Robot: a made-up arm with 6 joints. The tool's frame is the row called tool.
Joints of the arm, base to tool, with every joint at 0 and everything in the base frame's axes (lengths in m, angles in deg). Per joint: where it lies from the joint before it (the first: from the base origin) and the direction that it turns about. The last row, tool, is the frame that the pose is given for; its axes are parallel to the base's.
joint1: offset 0 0 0.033 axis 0 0 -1
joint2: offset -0.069 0.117 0.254 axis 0 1 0
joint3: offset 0.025 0.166 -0.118 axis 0 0 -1
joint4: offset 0.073 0.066 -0.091 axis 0 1 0
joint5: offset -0.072 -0.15 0.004 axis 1 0 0
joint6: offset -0.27 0.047 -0.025 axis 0 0 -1
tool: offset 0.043 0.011 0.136
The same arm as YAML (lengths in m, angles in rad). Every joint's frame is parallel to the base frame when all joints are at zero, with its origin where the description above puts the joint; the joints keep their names.
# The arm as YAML. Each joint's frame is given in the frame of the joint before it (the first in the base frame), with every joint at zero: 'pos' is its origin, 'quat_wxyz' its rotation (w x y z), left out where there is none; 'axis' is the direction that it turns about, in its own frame. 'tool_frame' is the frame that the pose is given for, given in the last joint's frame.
length_unit: m
angle_unit: rad
joints:
  - joint: joint1
    pos: [0.0, 0.0, 0.033]
    axis: [0.0, 0.0, -1.0]
  - joint: joint2
    pos: [-0.069, 0.117, 0.254]
    axis: [0.0, 1.0, 0.0]
  - joint: joint3
    pos: [0.025, 0.166, -0.118]
    axis: [0.0, 0.0, -1.0]
  - joint: joint4
    pos: [0.073, 0.066, -0.091]
    axis: [0.0, 1.0, 0.0]
  - joint: joint5
    pos: [-0.072, -0.15, 0.004]
    axis: [1.0, 0.0, 0.0]
  - joint: joint6
    pos: [-0.27, 0.047, -0.025]
    axis: [0.0, 0.0, -1.0]
tool_frame:
  pos: [0.043, 0.011, 0.136]

